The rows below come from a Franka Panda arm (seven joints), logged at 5 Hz.
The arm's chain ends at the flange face. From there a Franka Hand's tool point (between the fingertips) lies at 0.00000 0.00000 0.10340 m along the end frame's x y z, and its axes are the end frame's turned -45 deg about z.
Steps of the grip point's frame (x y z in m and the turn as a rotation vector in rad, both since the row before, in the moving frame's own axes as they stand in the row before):
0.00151, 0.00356, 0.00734, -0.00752, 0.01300, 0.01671
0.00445, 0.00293, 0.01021, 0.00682, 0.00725, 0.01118
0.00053, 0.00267, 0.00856, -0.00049, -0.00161, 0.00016
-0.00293, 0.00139, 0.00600, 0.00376, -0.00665, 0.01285
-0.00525, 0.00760, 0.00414, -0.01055, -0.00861, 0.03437
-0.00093, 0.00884, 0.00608, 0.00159, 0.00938, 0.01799
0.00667, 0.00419, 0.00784, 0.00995, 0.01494, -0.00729
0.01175, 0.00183, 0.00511, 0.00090, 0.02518, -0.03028
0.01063, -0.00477, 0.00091, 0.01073, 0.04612, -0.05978
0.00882, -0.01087, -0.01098, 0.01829, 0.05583, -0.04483
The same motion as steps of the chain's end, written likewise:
0.00208, 0.00184, 0.00735, 0.00387, 0.01451, 0.01671
0.00518, -0.00005, 0.01022, 0.00995, 0.00030, 0.01118
0.00234, 0.00136, 0.00856, -0.00148, -0.00079, 0.00016
-0.00033, 0.00285, 0.00600, -0.00204, -0.00736, 0.01285
0.00154, 0.00768, 0.00415, -0.01355, 0.00137, 0.03437
0.00502, 0.00771, 0.00608, 0.00776, 0.00551, 0.01799
0.00732, 0.00007, 0.00786, 0.01760, 0.00353, -0.00729
0.00786, -0.00508, 0.00514, 0.01844, 0.01717, -0.03028
0.00168, -0.00666, 0.00103, 0.04020, 0.02502, -0.05978
-0.00407, -0.00845, -0.01080, 0.05241, 0.02654, -0.04483

